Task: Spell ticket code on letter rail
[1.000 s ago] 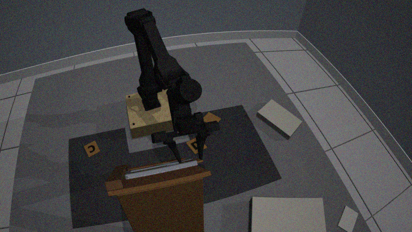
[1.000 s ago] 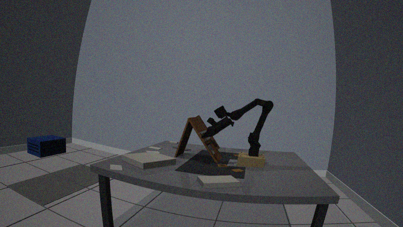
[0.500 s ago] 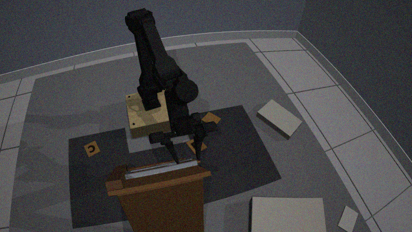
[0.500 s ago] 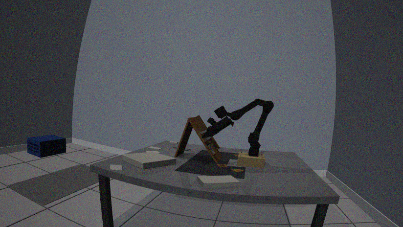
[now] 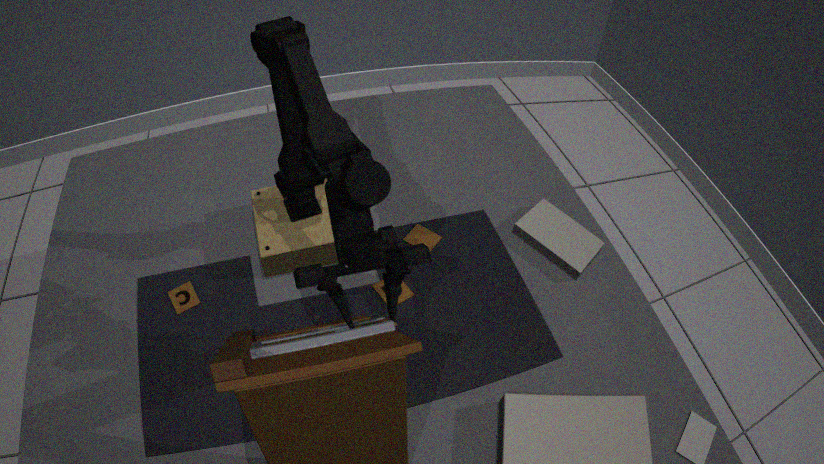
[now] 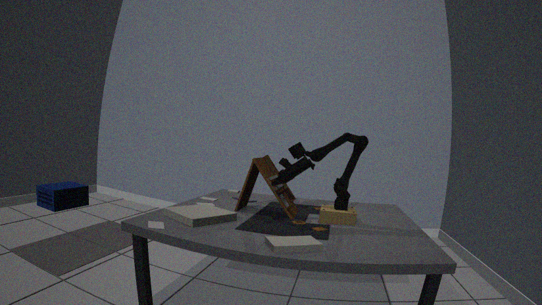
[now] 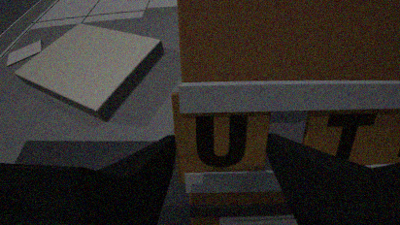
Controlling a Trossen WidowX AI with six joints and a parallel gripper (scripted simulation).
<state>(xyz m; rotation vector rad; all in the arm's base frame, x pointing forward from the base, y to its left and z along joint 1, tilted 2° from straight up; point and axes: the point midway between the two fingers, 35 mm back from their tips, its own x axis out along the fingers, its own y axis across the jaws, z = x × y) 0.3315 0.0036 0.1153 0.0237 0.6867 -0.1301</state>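
The white ticket is 80 mm below my gripper tip, 60 mm behind it and 30 mm to the right of it. From my gripper tip the other things lie so: pale slab 490 mm to the left, 150 mm below, 120 mm behind; letter tile right at my gripper tip.
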